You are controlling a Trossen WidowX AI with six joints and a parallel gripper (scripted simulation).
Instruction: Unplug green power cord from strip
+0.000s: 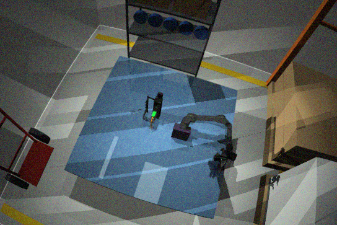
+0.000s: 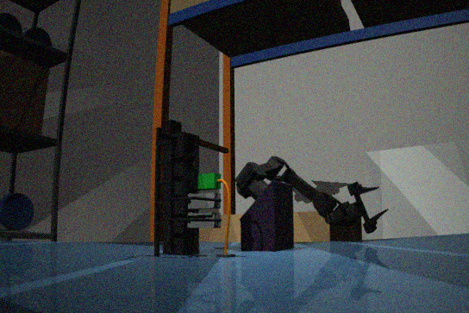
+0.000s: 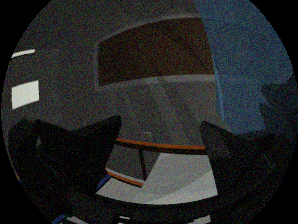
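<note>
Right now the green plug is 60 cm ahead of my gripper tip, 38 cm to the right of it and 3 cm above it.
</note>
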